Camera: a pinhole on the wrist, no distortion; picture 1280 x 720 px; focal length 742.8 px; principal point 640.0 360.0 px. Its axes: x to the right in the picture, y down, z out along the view. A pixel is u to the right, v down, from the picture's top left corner.
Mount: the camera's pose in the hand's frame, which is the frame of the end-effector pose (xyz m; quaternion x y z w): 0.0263 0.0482 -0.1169 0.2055 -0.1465 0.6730 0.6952
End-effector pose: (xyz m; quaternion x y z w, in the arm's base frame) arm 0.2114 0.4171 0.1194 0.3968 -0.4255 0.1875 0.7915
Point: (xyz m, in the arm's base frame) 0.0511 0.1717 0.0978
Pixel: 806.8 667.8
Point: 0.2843 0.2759 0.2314
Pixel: 644.4 99.9
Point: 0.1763 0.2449 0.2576
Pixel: 869.3 248.9
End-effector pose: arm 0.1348 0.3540 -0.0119 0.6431 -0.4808 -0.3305 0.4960
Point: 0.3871 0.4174 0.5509
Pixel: behind the camera
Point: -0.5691 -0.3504 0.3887
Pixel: outside the picture
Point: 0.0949 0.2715 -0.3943
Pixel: 293.4 364.5
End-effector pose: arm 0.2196 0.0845 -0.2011 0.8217 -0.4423 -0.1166 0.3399
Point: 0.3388 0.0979 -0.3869
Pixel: 305.7 366.4
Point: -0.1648 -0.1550 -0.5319
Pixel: 1162.1 570.7
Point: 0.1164 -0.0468 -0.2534
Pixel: 1180.6 394.6
